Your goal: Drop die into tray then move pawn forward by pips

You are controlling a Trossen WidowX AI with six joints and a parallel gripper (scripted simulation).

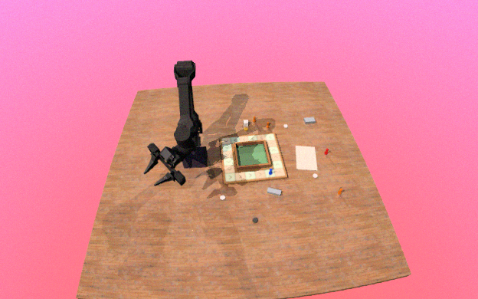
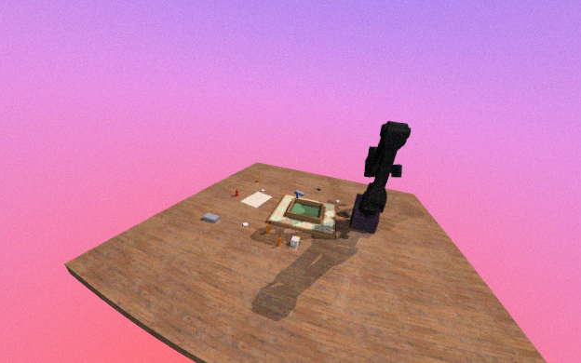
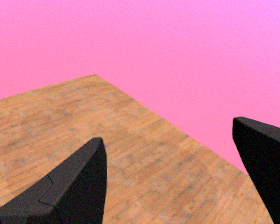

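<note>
Right now the die is 44 cm ahead of my gripper tip, 44 cm to the left of it and 20 cm below it. Round my gripper tip: grey block (48 cm ahead, 21 cm below); then dark disc (37 cm ahead, 12 cm to the right, 21 cm below); then blue pawn (49 cm ahead, 10 cm to the left, 19 cm below).
</note>
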